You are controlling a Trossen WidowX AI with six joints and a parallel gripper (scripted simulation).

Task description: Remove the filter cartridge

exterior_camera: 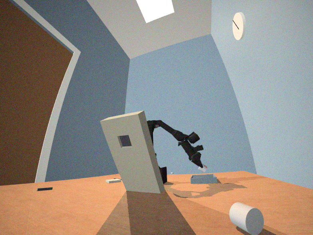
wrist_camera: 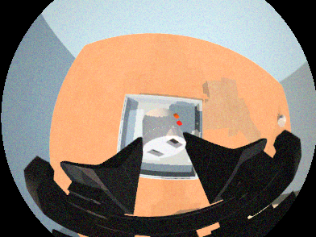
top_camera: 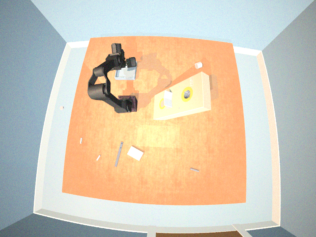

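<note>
Now: gripper tip right at the round filter cartridge. From my gripper tip the other things lie so: blue-grey tray (80 mm below); then white flat block (580 mm to the right, 200 mm ahead, 80 mm below); then cream service panel (400 mm ahead, 230 mm to the right, 80 mm above).
</note>
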